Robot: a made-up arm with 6 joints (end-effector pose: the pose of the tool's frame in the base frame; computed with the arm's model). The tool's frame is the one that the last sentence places.
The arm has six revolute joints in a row. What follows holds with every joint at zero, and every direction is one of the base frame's. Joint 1 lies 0.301 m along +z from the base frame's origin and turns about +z. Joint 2 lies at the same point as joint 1 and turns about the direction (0, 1, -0.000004). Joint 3 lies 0.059 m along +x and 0.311 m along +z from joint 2 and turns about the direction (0, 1, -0.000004). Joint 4 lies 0.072 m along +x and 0.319 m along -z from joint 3 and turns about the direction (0, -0.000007, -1). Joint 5 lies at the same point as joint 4 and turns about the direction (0, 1, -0.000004). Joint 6 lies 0.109 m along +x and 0.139 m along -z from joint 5 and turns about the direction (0, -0.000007, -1). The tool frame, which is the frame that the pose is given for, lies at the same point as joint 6; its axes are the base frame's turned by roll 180, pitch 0 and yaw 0 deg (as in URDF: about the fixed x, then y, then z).
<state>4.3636 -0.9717 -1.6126 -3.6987 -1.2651 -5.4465</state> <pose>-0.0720 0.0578 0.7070 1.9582 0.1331 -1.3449</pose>
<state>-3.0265 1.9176 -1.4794 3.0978 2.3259 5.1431</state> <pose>-0.3648 -0.0499 -0.2398 -1.2072 -0.8887 1.8302</pose>
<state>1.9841 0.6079 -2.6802 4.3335 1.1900 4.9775</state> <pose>-0.1614 0.5729 0.8413 0.0272 1.1361 1.1161</pose>
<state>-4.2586 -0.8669 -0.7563 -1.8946 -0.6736 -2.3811</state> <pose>-0.2163 0.0718 0.5834 -1.7823 -0.5747 1.1283</pose>
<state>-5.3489 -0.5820 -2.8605 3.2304 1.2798 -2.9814</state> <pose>-0.2452 -0.3469 0.9843 1.6437 0.7270 -1.4675</pose>
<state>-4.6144 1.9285 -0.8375 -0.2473 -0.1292 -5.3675</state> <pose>-0.0275 -0.0354 -0.2398 1.9559 1.0456 -0.4862</pose>
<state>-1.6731 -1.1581 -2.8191 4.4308 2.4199 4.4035</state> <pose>-0.1093 0.5686 0.5829 1.2713 -1.8770 -0.1042</pose>
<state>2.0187 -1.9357 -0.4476 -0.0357 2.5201 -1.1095</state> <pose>0.0295 -0.0474 0.3738 0.0626 3.0556 -0.1728</pose>
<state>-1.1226 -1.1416 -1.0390 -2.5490 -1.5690 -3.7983</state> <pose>0.0436 0.0887 0.5689 2.7669 -0.3826 1.2125</pose>
